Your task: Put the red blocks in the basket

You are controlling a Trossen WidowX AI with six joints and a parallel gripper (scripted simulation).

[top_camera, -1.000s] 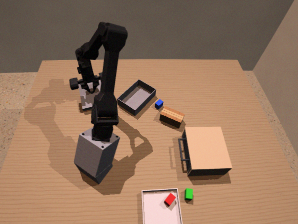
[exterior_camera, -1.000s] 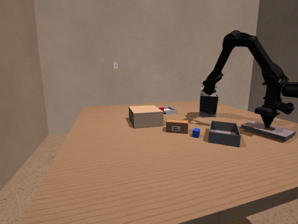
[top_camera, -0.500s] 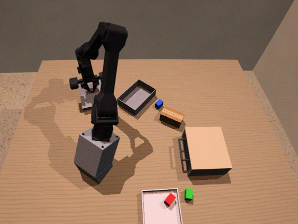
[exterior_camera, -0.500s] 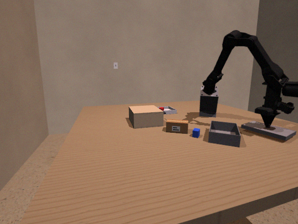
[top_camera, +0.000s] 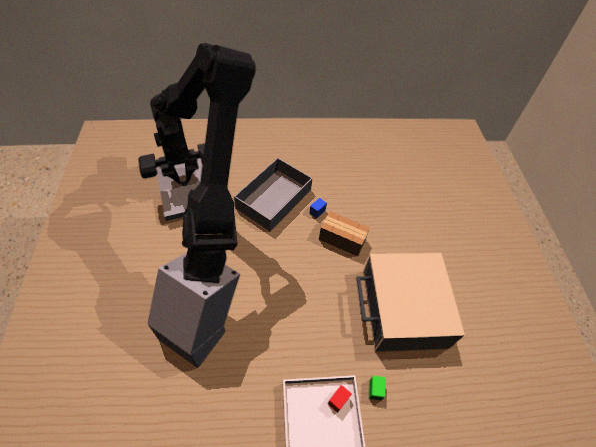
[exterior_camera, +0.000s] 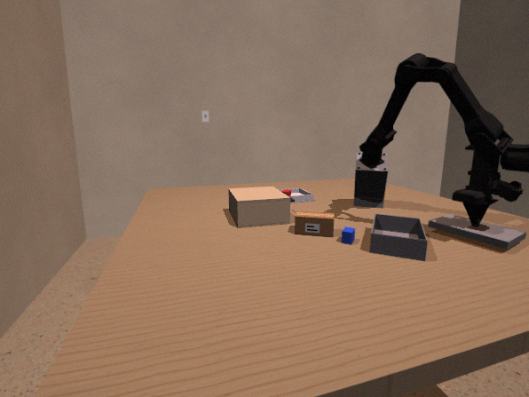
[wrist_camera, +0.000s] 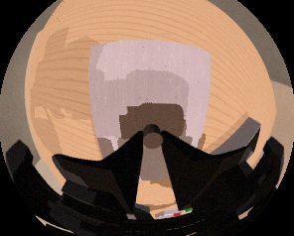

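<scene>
My gripper is now 400 mm short of the brown crate, 180 mm to the left of it and 40 mm above it. Round my hand: knobbed lid 40 mm below; then drawer 500 mm ahead, 380 mm to the right, 40 mm below; then blue block 350 mm ahead, 90 mm to the right, 60 mm below.
</scene>
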